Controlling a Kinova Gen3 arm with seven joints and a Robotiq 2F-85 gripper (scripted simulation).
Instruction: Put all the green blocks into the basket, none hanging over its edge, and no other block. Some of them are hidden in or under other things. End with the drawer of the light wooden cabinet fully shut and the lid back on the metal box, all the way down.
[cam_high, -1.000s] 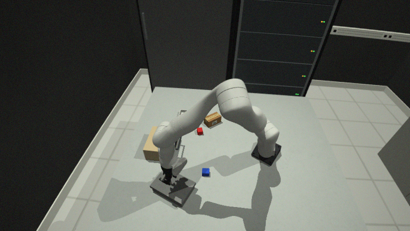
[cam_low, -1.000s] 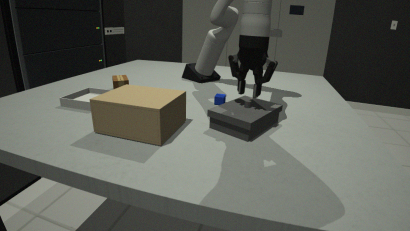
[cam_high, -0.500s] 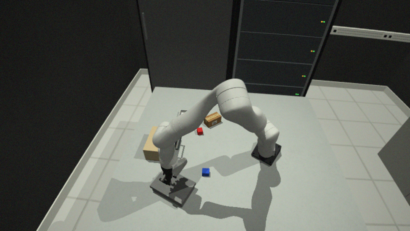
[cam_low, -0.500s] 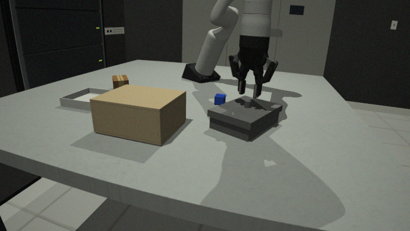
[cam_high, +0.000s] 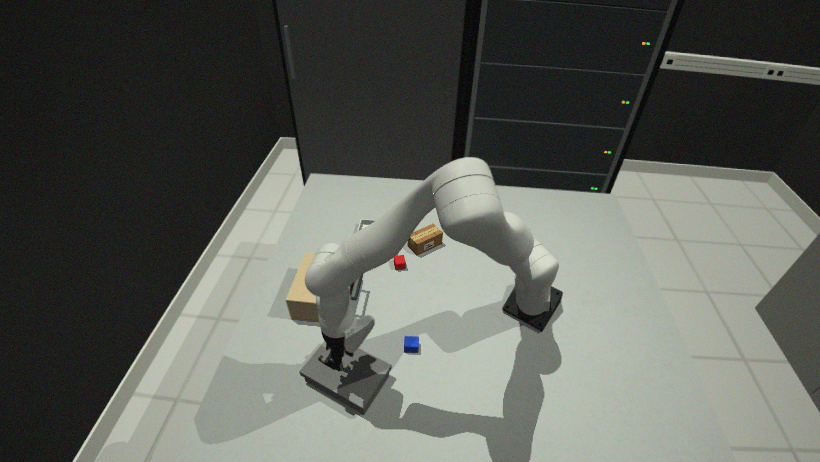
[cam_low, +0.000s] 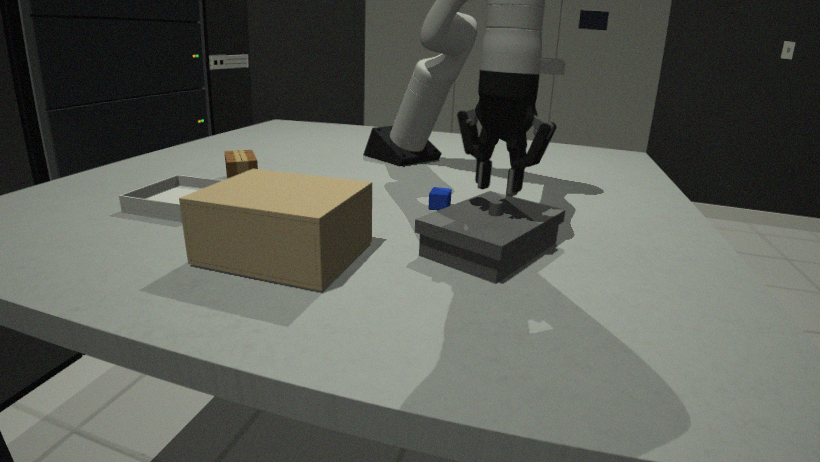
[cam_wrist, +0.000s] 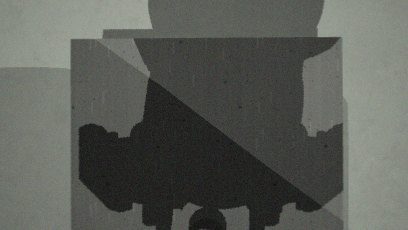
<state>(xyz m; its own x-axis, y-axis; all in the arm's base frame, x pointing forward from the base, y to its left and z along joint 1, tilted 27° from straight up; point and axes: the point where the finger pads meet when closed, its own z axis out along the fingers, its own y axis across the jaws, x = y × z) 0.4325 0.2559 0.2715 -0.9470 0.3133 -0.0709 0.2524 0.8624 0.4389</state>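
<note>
My hand is 50 mm above the lid. Also, from my hand: light wooden cabinet (240 mm to the right, 150 mm ahead, 60 mm below); cabinet drawer (240 mm to the right, 140 mm ahead, 60 mm below); red block (430 mm to the right, 90 mm below, 30 mm behind).
</note>
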